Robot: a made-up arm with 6 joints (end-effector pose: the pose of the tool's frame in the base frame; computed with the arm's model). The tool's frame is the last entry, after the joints.
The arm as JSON. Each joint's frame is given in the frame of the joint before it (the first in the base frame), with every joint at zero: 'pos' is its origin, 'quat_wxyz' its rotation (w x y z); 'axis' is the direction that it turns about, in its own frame. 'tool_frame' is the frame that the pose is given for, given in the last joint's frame.
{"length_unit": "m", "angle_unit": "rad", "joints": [
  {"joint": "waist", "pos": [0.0, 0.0, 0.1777], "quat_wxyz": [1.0, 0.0, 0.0, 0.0], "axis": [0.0, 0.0, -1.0]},
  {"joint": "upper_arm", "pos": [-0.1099, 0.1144, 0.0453], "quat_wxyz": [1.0, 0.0, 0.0, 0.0], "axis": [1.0, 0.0, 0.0]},
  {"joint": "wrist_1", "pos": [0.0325, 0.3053, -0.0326], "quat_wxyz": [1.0, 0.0, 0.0, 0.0], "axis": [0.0, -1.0, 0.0]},
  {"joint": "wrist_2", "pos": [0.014, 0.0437, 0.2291], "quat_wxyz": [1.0, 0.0, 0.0, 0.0], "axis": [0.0, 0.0, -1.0]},
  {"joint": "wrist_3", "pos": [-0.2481, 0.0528, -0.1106], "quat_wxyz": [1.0, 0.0, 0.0, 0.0], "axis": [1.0, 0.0, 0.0]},
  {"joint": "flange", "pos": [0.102, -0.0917, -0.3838], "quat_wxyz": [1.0, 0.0, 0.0, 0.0], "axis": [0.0, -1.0, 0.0]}
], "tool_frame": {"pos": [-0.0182, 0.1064, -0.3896], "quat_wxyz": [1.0, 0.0, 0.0, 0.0]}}
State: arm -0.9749 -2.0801 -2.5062 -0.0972 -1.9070 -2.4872
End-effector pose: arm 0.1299 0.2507 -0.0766 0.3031 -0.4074 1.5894
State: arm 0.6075 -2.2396 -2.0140 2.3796 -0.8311 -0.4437
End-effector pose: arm -0.4921 -0.0227 -0.6228 0.3397 0.4389 0.7630
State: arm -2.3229 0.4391 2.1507 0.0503 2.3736 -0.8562
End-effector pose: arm -0.6313 -1.0488 -0.0463 -1.0262 0.1213 -1.3014
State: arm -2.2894 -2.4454 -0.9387 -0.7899 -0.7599 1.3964
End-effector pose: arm 0.3621 0.2508 0.3649 1.5625 1.3608 -1.6692
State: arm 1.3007 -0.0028 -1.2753 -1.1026 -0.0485 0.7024
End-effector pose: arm 0.3743 0.7465 -0.0022 1.0086 -0.1590 -0.5386
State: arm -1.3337 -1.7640 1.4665 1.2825 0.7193 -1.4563
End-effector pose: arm -0.0280 0.1312 -0.7413 -0.4309 -0.2394 1.9345
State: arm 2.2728 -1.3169 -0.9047 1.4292 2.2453 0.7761
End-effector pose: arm -0.4371 -0.5780 -0.1238 2.5362 1.0689 1.5131
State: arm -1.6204 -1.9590 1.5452 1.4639 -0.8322 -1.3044
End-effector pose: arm 0.5331 0.1488 -0.4196 -0.0681 -0.7315 0.7723
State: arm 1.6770 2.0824 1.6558 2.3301 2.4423 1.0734
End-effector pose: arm 0.1290 0.6575 0.1054 0.6681 -0.7821 -0.7468
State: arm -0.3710 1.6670 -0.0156 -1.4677 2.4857 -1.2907
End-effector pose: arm -0.2828 -0.4815 0.0381 -0.3388 -0.0592 -1.8003
